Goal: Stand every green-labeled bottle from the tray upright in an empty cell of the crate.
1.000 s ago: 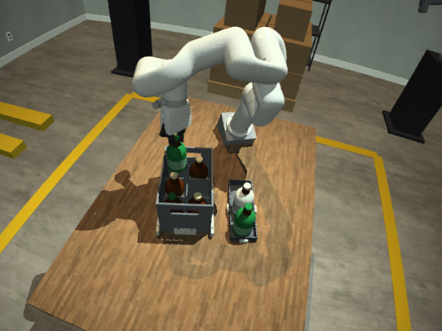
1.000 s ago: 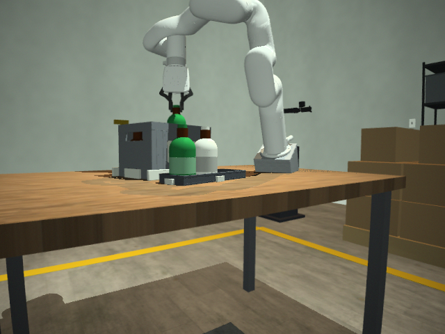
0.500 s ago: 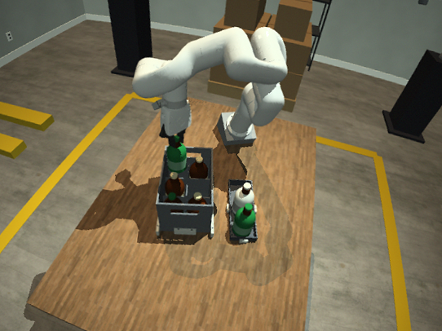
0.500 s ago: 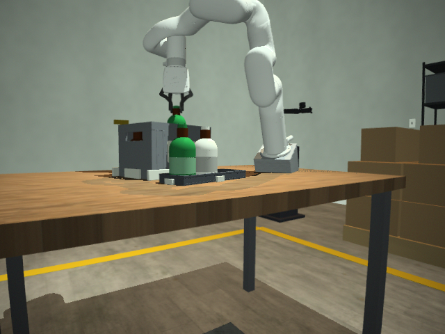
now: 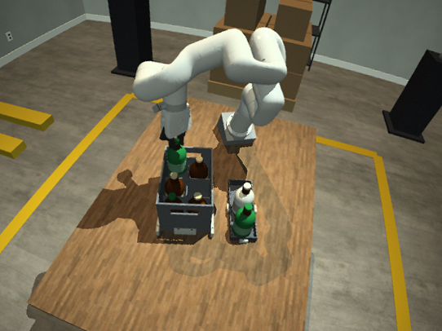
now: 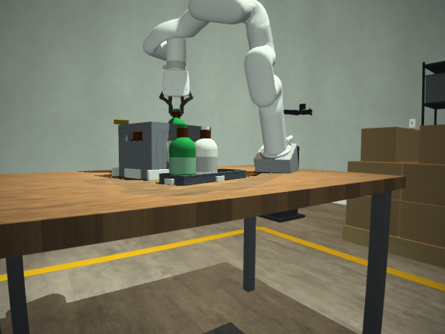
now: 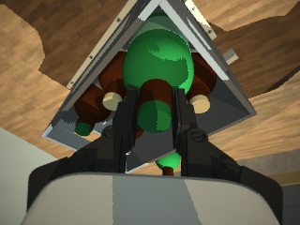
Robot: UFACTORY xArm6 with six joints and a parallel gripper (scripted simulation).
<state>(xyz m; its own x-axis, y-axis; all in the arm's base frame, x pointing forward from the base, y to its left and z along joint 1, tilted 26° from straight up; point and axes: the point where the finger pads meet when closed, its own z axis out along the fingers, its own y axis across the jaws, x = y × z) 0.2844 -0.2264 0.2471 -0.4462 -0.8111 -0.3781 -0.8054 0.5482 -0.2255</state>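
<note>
The grey crate is 160 mm below my hand, 70 mm to the left of it and 70 mm ahead of it. Also, from my hand: tray: 280 mm to the left, 230 mm below, 40 mm ahead; then white-labeled bottle: 280 mm to the left, 160 mm below, 40 mm ahead.
</note>
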